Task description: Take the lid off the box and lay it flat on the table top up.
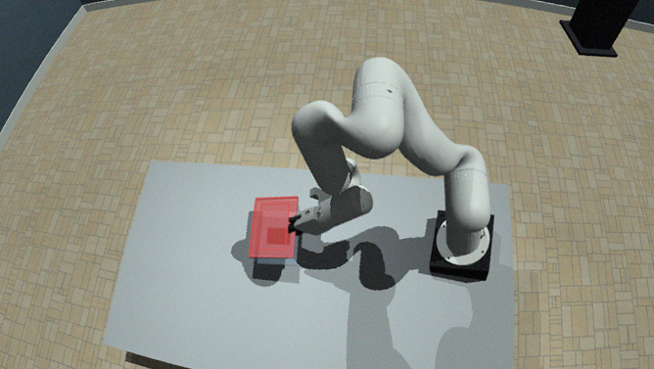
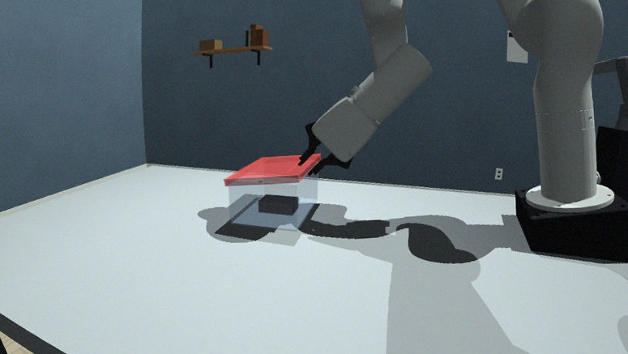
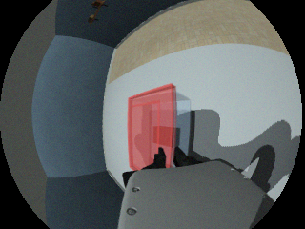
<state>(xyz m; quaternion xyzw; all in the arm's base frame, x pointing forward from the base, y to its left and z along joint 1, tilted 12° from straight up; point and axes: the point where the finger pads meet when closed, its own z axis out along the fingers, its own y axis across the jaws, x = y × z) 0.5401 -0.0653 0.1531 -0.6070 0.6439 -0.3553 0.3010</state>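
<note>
Right now my hand is 8 cm short of the red lid, 2 cm to the left of it and 2 cm above it. From my hand the other things lie so: box 8 cm ahead, 2 cm to the right, 7 cm below.
</note>
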